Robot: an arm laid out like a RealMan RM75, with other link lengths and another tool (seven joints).
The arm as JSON. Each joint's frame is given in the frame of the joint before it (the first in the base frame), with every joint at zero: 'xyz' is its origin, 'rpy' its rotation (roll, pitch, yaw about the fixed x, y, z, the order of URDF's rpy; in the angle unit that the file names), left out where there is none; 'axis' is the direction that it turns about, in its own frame. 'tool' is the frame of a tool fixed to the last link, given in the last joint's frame.
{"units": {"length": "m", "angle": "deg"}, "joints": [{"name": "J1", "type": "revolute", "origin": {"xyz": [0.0, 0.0, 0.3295], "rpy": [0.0, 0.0, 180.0]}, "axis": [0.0, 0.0, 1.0]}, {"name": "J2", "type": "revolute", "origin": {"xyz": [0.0, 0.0, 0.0], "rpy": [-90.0, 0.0, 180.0]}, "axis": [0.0, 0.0, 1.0]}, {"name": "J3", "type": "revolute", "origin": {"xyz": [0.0, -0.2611, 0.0], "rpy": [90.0, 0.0, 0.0]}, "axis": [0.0, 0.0, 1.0]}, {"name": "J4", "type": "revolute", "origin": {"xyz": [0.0, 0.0, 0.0], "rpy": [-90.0, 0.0, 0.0]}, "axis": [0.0, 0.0, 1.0]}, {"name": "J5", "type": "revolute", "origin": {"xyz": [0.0, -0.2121, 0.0], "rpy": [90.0, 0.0, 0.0]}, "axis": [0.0, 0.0, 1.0]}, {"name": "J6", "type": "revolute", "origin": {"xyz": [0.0, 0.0, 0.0], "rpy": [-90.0, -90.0, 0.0]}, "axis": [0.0, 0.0, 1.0]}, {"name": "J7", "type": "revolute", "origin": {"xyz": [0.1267, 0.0, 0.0], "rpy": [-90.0, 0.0, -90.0]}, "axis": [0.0, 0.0, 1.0]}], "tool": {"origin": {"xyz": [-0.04, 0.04, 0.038], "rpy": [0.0, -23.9, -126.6]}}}
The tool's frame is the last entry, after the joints.
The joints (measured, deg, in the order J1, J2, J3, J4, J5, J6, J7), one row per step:
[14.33 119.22 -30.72 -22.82 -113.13 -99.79 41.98]
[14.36 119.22 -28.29 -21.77 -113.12 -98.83 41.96]
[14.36 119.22 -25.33 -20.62 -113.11 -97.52 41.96]
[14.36 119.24 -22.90 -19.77 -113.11 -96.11 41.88]
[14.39 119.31 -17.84 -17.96 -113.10 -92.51 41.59]
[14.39 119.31 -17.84 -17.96 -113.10 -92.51 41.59]
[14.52 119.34 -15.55 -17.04 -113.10 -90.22 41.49]
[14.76 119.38 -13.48 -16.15 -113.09 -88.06 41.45]
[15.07 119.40 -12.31 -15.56 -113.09 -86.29 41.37]
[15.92 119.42 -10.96 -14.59 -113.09 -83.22 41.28]
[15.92 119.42 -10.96 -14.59 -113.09 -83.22 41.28]
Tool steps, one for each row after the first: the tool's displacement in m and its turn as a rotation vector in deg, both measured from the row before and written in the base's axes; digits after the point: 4 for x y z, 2 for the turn. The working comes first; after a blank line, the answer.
Tool pose at each row, in the base's axes (x y z in m, rotation vector in deg; the steps are taken from these numbers as rounded here):
[0.3659 0.2523 0.0359 -110.62 84.07 86.65]
[0.3702 0.2538 0.0377 -107.02 84.10 87.25]
[0.3761 0.2556 0.0404 -102.63 84.02 87.72]
[0.3819 0.2573 0.0426 -99.00 83.78 87.69]
[0.3955 0.2605 0.0468 -91.30 83.24 86.88]
[0.3955 0.2605 0.0468 -91.30 83.24 86.88]
[0.4030 0.2621 0.0480 -87.61 83.15 85.91]
[0.4092 0.2640 0.0486 -84.29 83.16 85.05]
[0.4134 0.2661 0.0485 -82.37 83.17 84.12]
[0.4184 0.2714 0.0470 -80.06 83.31 82.43]
[0.4184 0.2714 0.0470 -80.06 83.31 82.43]

[0.0043 0.0015 0.0018 1.82 0.65 -2.22]
[0.0059 0.0018 0.0027 2.26 0.64 -2.78]
[0.0058 0.0017 0.0022 1.94 0.23 -2.43]
[0.0136 0.0032 0.0042 4.02 0.14 -5.47]
[0.0000 0.0000 0.0000 0.00 0.00 0.00]
[0.0075 0.0016 0.0012 1.72 -0.17 -2.92]
[0.0062 0.0019 0.0006 1.47 -0.06 -2.65]
[0.0042 0.0021 -0.0001 0.78 -0.30 -1.75]
[0.0050 0.0053 -0.0015 0.74 -0.67 -2.41]
[0.0000 0.0000 0.0000 0.00 0.00 0.00]

